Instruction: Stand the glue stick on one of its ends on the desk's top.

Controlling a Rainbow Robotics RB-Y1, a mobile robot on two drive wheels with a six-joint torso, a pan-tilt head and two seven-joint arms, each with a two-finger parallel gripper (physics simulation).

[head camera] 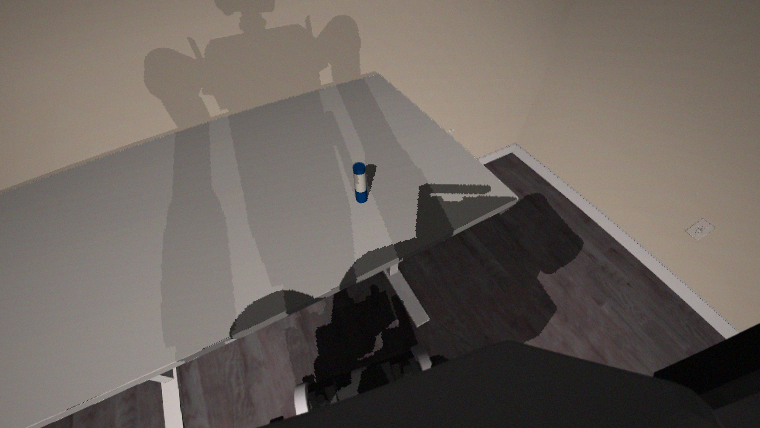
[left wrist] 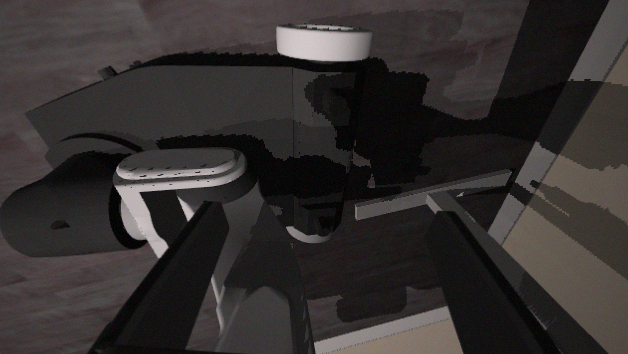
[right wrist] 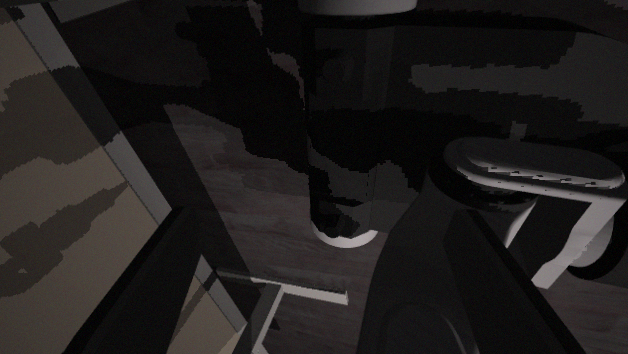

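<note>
The glue stick, with blue ends and a white middle, appears to stand upright on one end on the grey desk top, toward the desk's right end in the head view. Its short shadow runs from its base up to the right. No gripper touches it. My left gripper is open, with floor and part of my own body beyond its fingers. My right gripper is open and empty, over the floor. Neither wrist view shows the glue stick, and neither gripper shows in the head view.
A white desk leg stands below the front edge. A foot bar shows low in the wrist views. The beige wall rises behind the desk. A dark part of my own body covers the bottom right.
</note>
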